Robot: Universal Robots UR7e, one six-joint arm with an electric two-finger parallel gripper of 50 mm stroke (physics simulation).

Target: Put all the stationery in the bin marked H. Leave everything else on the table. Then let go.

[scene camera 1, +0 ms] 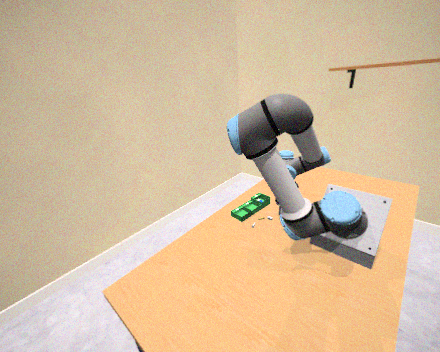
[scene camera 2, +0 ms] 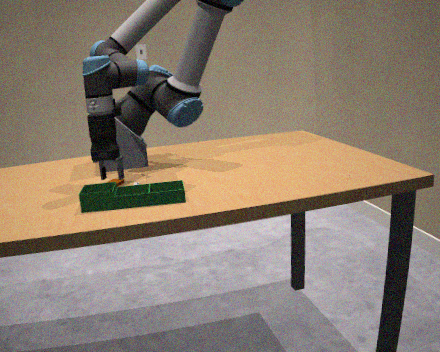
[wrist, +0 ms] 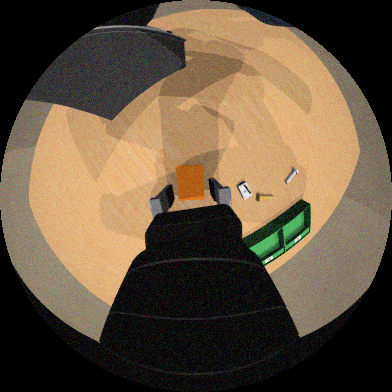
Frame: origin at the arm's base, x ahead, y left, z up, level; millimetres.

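Seen in the pictures: gripper, fingertip midpoint: [scene camera 2: 112, 179] [wrist: 190, 188]; arm's base, link origin: [scene camera 2: 123, 122].
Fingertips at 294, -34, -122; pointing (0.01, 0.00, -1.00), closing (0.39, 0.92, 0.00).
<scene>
Offsets run from my fingertips to a thing's top centre, as dx, dy, dz. "*": to the spot under its first point. Level surfaces: height alone.
My gripper [scene camera 2: 112, 177] [wrist: 190, 188] is open and empty, low above the table. An orange block @[-6, +3, -9] [scene camera 2: 117, 182] [wrist: 190, 181] lies below and between its fingers in the wrist view. A small white sharpener-like piece @[+48, +68, -8] [scene camera 1: 270, 218] [wrist: 244, 190] lies right of the gripper in the wrist view. Beside it lie a brass screw @[+82, +99, -6] [scene camera 1: 261, 218] [wrist: 264, 197] and, farther right, a silver bolt @[+78, +170, -6] [scene camera 1: 253, 225] [wrist: 292, 175]. A green row of bins @[+182, +61, +27] [scene camera 1: 236, 216] [scene camera 2: 132, 201] [wrist: 276, 223] stands near the table edge. Its label letters are too small to read; the wrist view hides part of it behind the gripper body.
The grey robot base plinth [scene camera 1: 382, 210] [wrist: 110, 70] stands on the wooden table @[dz -19] [scene camera 1: 210, 285] [scene camera 2: 280, 170]. A small blue and white patch @[* +180, -23, +3] [scene camera 1: 260, 200] shows at the far bin in scene camera 1; whether it is an item is unclear. The arm hides the orange block there.
</scene>
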